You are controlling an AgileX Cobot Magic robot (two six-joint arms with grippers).
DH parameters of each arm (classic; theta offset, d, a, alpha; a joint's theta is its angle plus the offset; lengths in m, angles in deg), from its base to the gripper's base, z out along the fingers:
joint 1: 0 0.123 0 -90
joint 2: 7.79 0 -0.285 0
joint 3: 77.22 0 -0.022 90
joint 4: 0 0.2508 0 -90
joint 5: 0 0 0.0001 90
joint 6: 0 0.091 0 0
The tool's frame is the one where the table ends.
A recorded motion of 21 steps. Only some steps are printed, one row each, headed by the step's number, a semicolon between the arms.
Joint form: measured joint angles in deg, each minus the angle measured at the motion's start. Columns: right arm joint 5, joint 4, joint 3, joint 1, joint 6, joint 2; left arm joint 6, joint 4, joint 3, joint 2, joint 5, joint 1.
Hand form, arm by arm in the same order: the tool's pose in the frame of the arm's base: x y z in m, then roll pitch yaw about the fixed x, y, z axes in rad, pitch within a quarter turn. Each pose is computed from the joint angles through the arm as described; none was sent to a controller.
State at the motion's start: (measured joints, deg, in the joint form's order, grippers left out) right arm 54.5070 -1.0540 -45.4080 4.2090 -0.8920 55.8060; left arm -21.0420 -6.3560 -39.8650 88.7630 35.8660 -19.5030
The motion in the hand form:
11: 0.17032 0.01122 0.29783 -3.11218 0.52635 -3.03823; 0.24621 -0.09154 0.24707 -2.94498 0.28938 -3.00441
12: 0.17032 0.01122 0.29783 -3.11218 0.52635 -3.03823; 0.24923 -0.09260 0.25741 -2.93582 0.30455 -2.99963
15: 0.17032 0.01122 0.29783 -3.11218 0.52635 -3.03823; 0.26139 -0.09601 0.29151 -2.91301 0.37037 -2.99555
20: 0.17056 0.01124 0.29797 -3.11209 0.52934 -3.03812; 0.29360 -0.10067 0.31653 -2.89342 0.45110 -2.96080
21: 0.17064 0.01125 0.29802 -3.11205 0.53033 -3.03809; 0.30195 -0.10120 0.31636 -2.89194 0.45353 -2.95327
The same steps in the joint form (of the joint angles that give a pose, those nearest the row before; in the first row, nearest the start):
11: -0.10 0.04 0.00 0.00 0.00 0.00; -2.79 2.89 -13.28 -8.22 11.99 0.00
12: -0.10 0.04 0.00 0.00 0.00 0.00; -3.03 2.96 -15.38 -8.46 13.31 0.00
15: -0.10 0.04 0.00 0.00 0.00 0.00; -3.26 3.80 -22.85 -8.36 16.76 0.00
20: -0.27 0.04 0.00 0.00 0.00 0.00; -4.57 5.73 -32.60 -3.64 17.21 0.72
21: -0.33 0.04 0.00 0.00 0.00 0.00; -4.57 5.73 -34.23 -2.06 17.10 1.12

